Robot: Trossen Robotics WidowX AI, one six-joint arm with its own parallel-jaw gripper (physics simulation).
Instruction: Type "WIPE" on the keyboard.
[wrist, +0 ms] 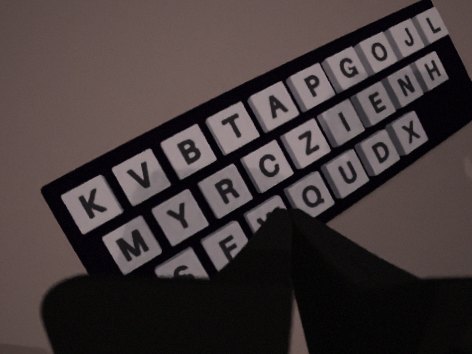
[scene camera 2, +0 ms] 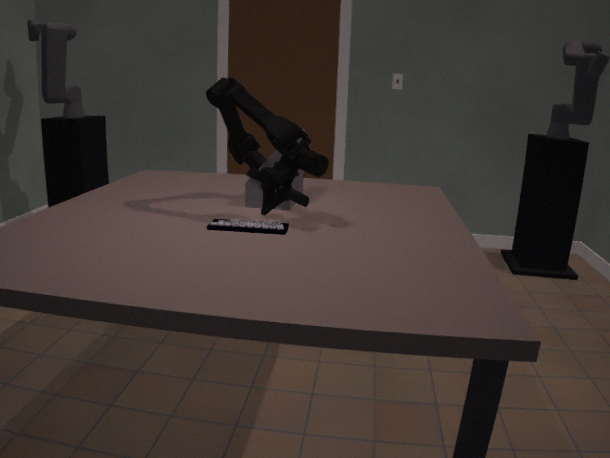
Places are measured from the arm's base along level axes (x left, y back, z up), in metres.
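Pixels of known places: gripper, between the fingertips: (wrist: 285, 221) (scene camera 2: 262, 214).
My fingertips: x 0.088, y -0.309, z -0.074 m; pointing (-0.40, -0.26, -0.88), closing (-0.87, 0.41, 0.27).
Behind a point stands the place of what it marks.
A black keyboard (scene camera 2: 248, 230) {x 0.065, y -0.365, z -0.104 m} (wrist: 65, 215) {x 0.157, y -0.342, z -0.099 m} with white letter keys lies on the table, slanted in the wrist view. My gripper (scene camera 2: 264, 211) {x 0.088, y -0.309, z -0.074 m} (wrist: 285, 221) {x 0.088, y -0.309, z -0.074 m} is shut and empty. Its tips are above the keyboard's near-arm side and apart from it in the scene view. In the wrist view they overlap the row with F, Q, U, D and X, just left of the Q key (wrist: 311, 196) {x 0.067, y -0.308, z -0.094 m}. A partly covered key (wrist: 272, 205) {x 0.084, y -0.312, z -0.094 m}, seemingly W, shows behind them. The I key (wrist: 344, 121) {x 0.038, y -0.331, z -0.094 m}, P key (wrist: 312, 86) {x 0.046, y -0.351, z -0.094 m} and E key (wrist: 377, 102) {x 0.018, y -0.333, z -0.094 m} are in plain sight. The fingers hide part of the lowest row.
The keyboard is on a wide brownish table (scene camera 2: 300, 280) {x 0.263, y -0.647, z -0.110 m}. My arm's grey base block (scene camera 2: 254, 194) {x 0.004, y -0.108, z -0.066 m} stands behind it. Two other grey arms (scene camera 2: 54, 62) (scene camera 2: 585, 90) stand on black pedestals off the table, left and right. A brown door is at the back.
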